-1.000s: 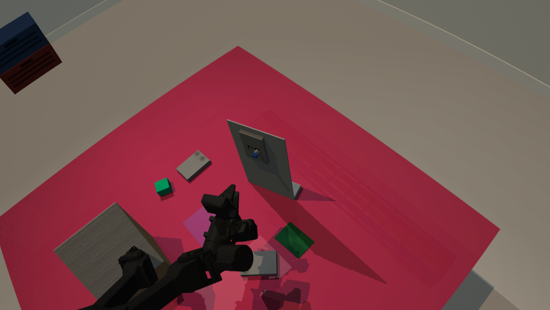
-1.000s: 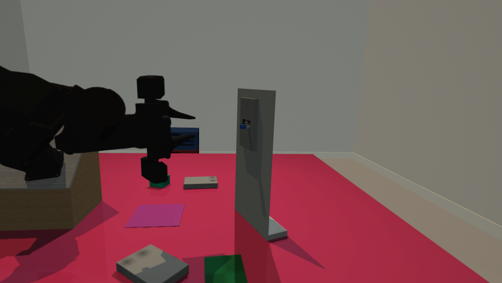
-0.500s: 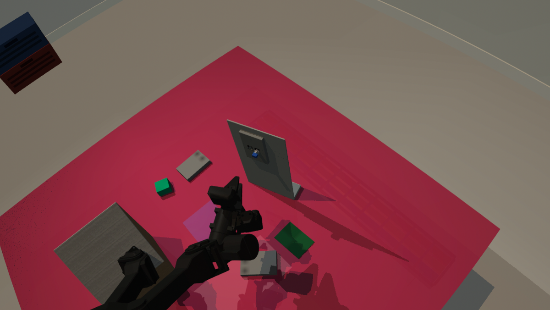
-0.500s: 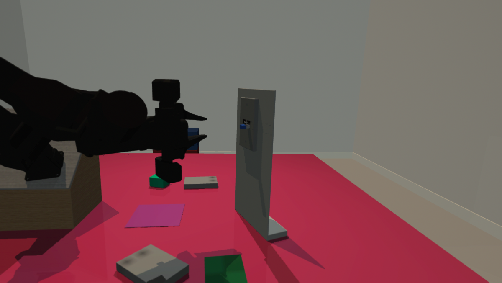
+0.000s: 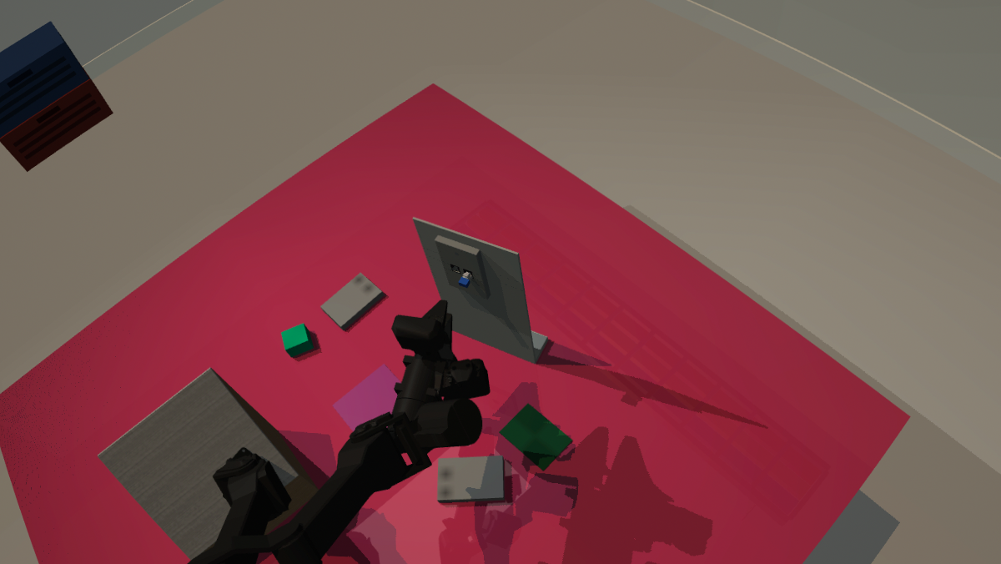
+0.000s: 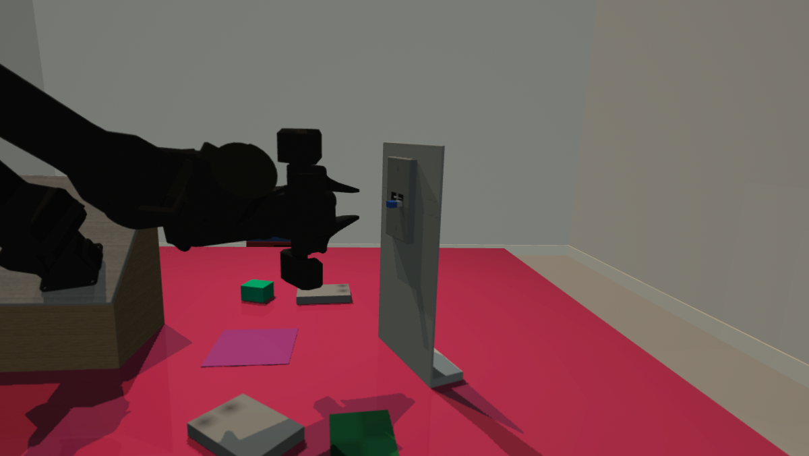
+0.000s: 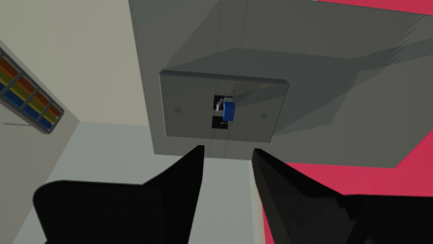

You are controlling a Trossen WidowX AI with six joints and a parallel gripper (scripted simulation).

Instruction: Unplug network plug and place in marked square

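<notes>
Right now my gripper tip is 6 cm short of the network plug and 1 cm to the right of it. Round my gripper tip: thin pale tab (6 cm ahead, 1 cm to the left, 1 cm above); dark green tile (1 cm behind, 15 cm to the right, 24 cm below); grey panel (8 cm ahead, 2 cm to the left, 9 cm below).
</notes>
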